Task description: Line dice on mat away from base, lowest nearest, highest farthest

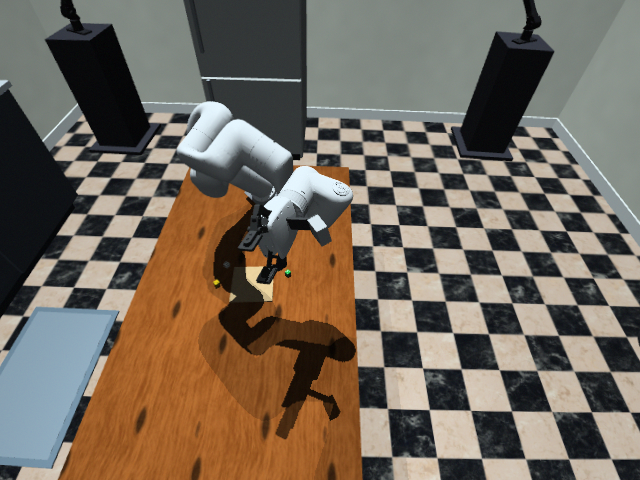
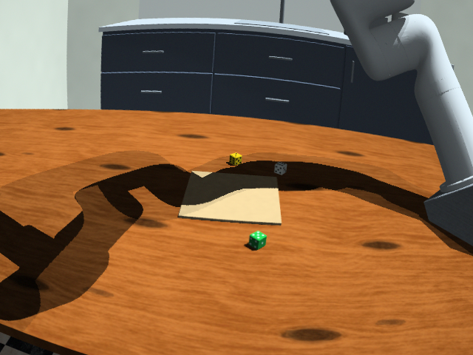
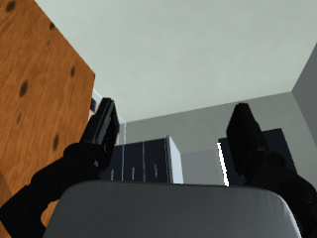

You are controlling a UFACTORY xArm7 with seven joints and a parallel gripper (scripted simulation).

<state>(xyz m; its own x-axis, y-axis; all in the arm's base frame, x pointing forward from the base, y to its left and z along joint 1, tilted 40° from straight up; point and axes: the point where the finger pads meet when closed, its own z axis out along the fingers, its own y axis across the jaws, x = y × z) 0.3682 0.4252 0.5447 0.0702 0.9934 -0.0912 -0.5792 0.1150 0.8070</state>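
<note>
My gripper is now 24 cm past the yellow die, 23 cm to the left of it and 46 cm above it. Round my hand: white die 32 cm behind, 22 cm to the right, 46 cm below; then tan mat 25 cm behind, 12 cm to the right, 47 cm below; then green die 30 cm behind, 46 cm below.
</note>
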